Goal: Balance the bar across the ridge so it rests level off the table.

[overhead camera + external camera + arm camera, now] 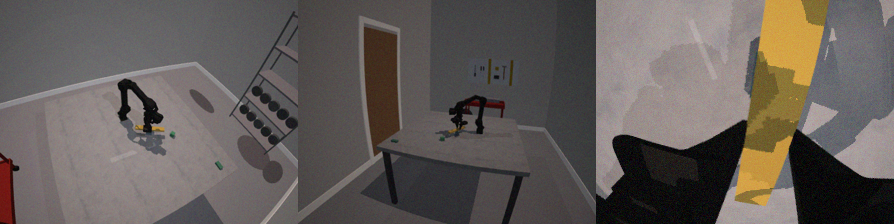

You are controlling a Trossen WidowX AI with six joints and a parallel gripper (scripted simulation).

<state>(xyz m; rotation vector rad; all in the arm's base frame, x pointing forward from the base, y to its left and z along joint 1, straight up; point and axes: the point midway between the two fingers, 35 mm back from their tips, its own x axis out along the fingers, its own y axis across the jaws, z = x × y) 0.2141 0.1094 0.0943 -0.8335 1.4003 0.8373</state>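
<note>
The yellow bar is 10 mm ahead of my gripper tip and 20 mm to the left of it. The rest, counted from my gripper tip: green cube: 110 mm ahead, 190 mm to the left, 40 mm below; then flat green block: 530 mm ahead, 390 mm to the left, 50 mm below.
</note>
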